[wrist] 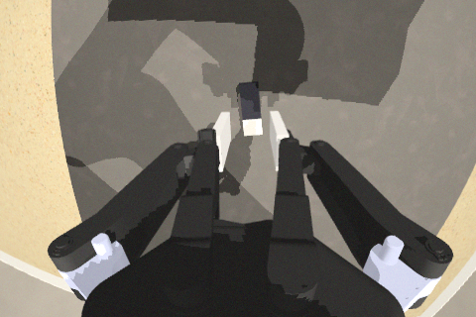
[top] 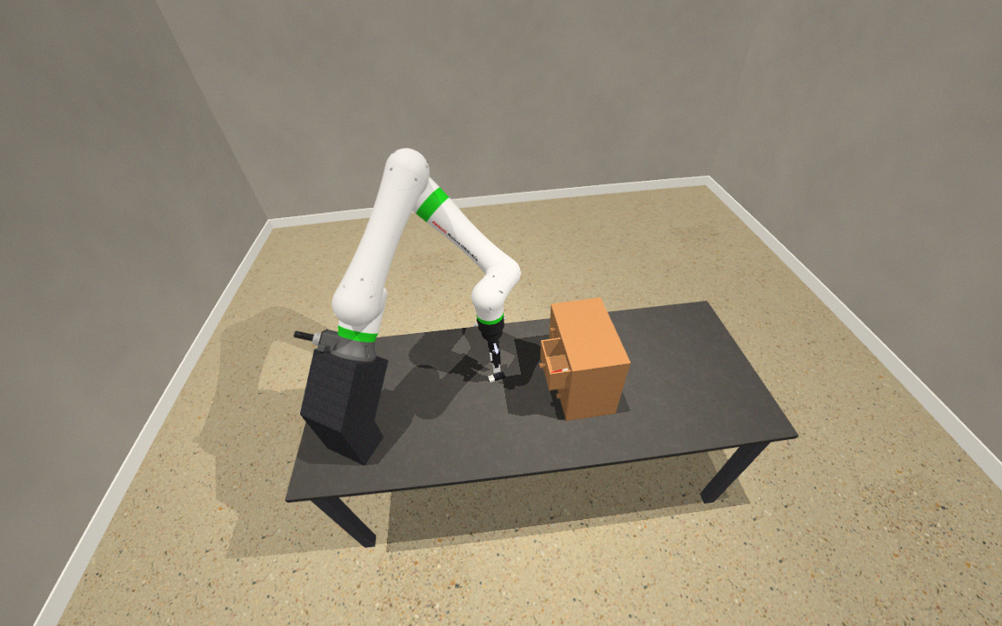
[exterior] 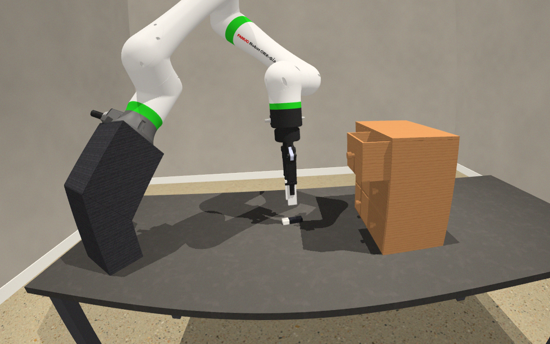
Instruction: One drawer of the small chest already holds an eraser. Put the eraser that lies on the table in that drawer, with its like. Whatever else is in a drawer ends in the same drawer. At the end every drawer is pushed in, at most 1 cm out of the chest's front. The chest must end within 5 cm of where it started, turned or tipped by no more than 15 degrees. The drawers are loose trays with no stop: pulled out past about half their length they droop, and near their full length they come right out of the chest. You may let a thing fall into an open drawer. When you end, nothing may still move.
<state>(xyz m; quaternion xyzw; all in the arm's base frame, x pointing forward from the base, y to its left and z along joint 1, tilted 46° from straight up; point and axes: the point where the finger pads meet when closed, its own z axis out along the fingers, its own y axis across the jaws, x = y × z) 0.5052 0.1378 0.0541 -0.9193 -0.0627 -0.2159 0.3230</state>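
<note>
The eraser is 10 mm behind my hand and 100 mm below it.
</note>
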